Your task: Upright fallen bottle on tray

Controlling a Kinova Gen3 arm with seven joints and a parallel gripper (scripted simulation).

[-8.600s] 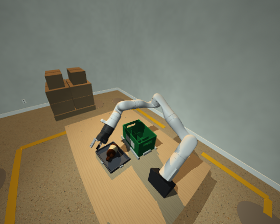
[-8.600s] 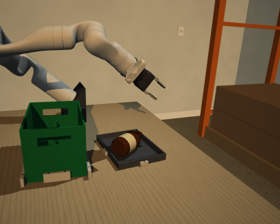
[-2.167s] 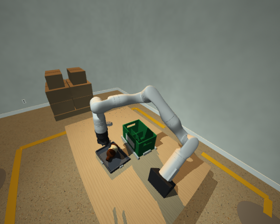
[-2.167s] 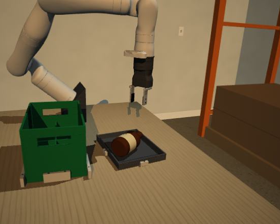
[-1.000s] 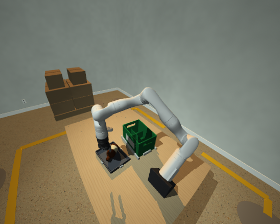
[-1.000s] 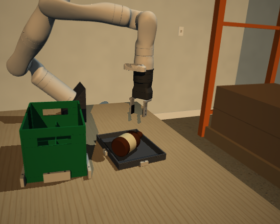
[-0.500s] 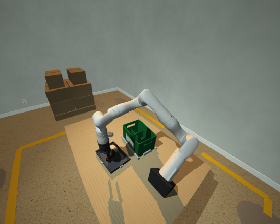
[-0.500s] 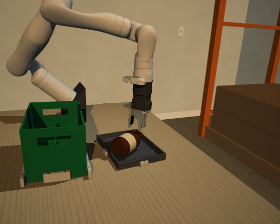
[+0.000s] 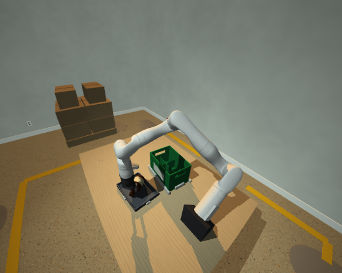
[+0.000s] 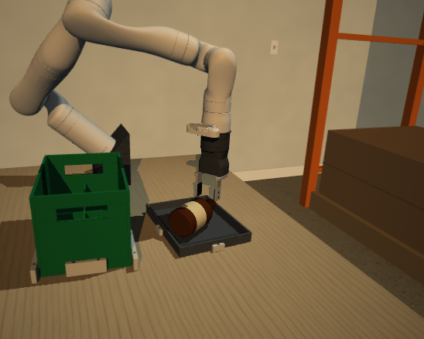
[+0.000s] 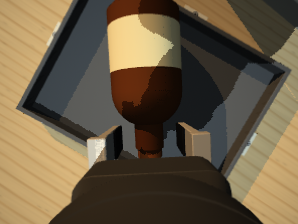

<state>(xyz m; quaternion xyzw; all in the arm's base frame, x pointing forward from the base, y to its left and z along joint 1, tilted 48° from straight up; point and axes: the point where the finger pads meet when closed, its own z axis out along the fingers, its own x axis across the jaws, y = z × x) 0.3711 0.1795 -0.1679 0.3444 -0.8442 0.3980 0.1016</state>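
The brown bottle lies 3 cm ahead of my hand, 4 cm to the right of it and 4 cm below it. Also, from my hand: dark tray: 2 cm ahead, 4 cm to the right, 7 cm below; then green crate: 4 cm ahead, 31 cm to the right.
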